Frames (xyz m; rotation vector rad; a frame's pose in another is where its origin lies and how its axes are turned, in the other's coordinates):
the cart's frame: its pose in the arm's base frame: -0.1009 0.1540 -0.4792 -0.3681 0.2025 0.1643
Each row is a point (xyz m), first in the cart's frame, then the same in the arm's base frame.
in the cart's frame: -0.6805 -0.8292 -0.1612
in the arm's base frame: -0.6234 -0.7521 -0.1916
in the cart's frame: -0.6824 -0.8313 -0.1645
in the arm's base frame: -0.6253 -0.7555 -0.1935
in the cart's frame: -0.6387 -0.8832 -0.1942
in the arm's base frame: -0.5779 -0.8089 -0.2128
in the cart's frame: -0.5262 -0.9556 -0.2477
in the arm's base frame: -0.4639 -0.8817 -0.2625
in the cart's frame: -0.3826 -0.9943 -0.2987
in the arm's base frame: -0.3260 -0.9188 -0.3283
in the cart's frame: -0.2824 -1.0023 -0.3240
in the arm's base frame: -0.2318 -0.9233 -0.3713
